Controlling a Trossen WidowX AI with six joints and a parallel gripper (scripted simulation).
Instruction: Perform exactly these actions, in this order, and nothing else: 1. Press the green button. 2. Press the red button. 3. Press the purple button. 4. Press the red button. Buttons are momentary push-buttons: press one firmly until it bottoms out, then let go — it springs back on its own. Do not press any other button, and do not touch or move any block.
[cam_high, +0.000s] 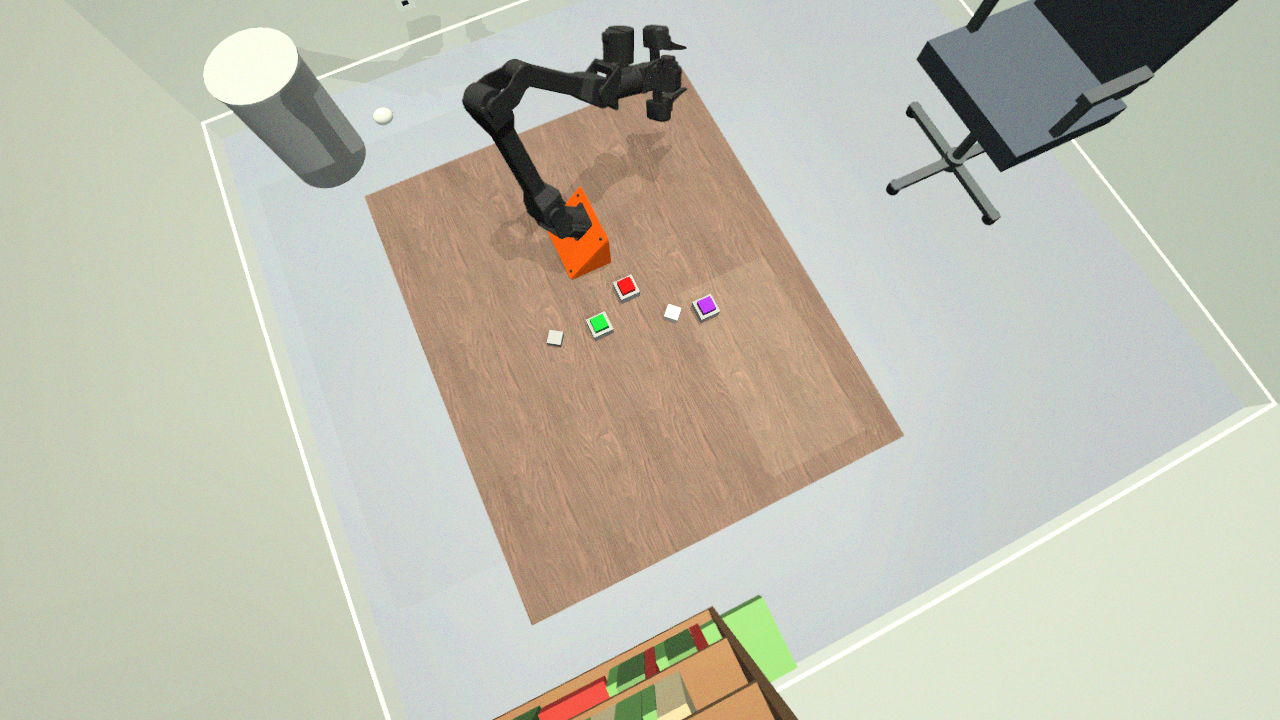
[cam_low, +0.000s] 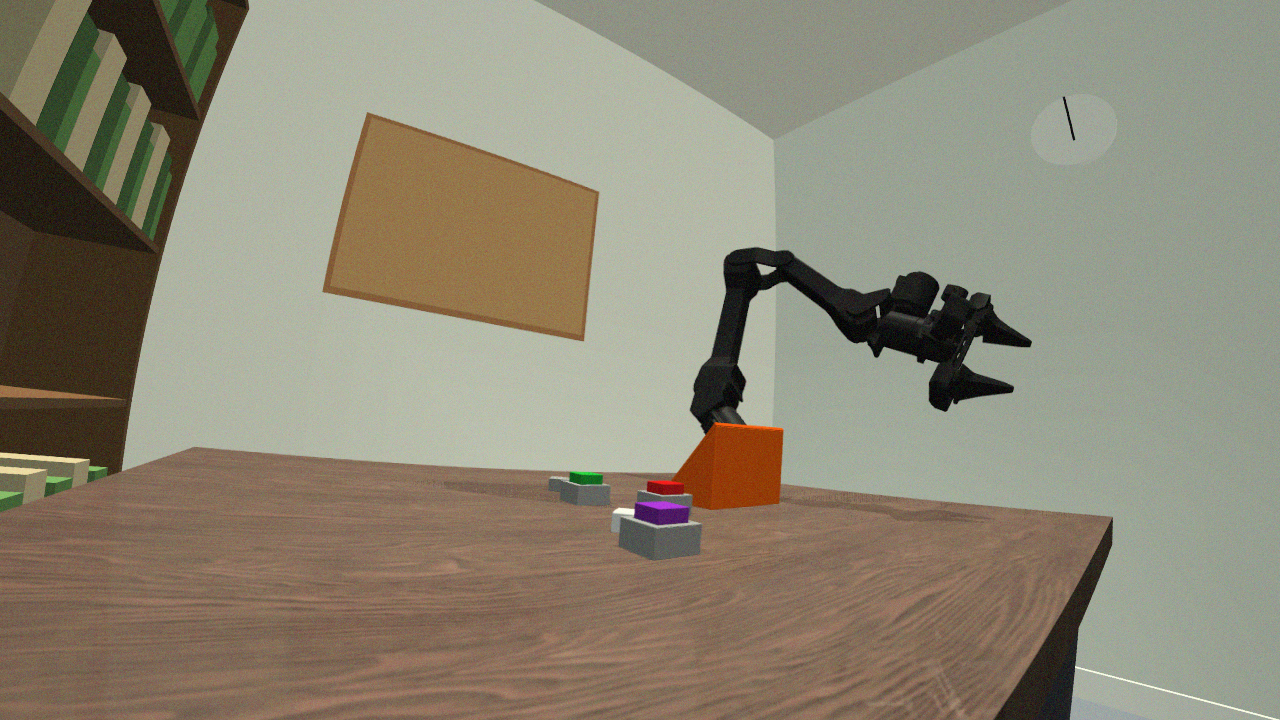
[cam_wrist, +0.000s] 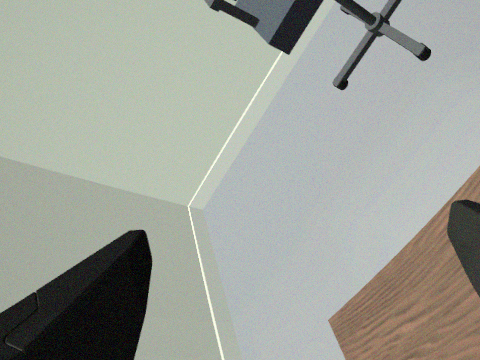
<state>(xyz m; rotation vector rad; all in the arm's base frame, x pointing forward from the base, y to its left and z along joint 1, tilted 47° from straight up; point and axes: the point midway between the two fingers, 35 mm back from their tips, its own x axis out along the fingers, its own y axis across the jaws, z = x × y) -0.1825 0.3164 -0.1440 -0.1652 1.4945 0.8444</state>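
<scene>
Right now my gripper tip is 41 cm to the left of the green button, 41 cm short of it and 17 cm above it. Also, from my gripper tip: purple button (48 cm ahead, 17 cm to the right, 17 cm below); then red button (36 cm ahead, 31 cm to the right, 17 cm below); then white block (46 cm ahead, 24 cm to the right, 20 cm below).
</scene>
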